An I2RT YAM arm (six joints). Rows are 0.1 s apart.
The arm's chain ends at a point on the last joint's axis. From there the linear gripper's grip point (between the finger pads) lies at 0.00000 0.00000 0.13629 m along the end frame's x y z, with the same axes.
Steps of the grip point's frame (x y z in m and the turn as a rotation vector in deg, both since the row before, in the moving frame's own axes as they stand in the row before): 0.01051, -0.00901, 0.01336, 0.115, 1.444, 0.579; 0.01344, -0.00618, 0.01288, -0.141, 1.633, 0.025; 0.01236, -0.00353, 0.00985, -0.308, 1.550, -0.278; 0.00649, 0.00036, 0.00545, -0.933, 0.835, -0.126; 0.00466, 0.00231, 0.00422, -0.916, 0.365, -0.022; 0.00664, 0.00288, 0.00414, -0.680, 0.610, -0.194
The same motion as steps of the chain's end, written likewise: 0.00707, -0.00875, 0.01340, 0.115, 1.444, 0.579; 0.00956, -0.00652, 0.01294, -0.141, 1.633, 0.025; 0.00867, -0.00425, 0.00990, -0.308, 1.550, -0.278; 0.00450, -0.00186, 0.00548, -0.933, 0.835, -0.126; 0.00379, 0.00013, 0.00424, -0.916, 0.365, -0.022; 0.00519, 0.00127, 0.00416, -0.680, 0.610, -0.194
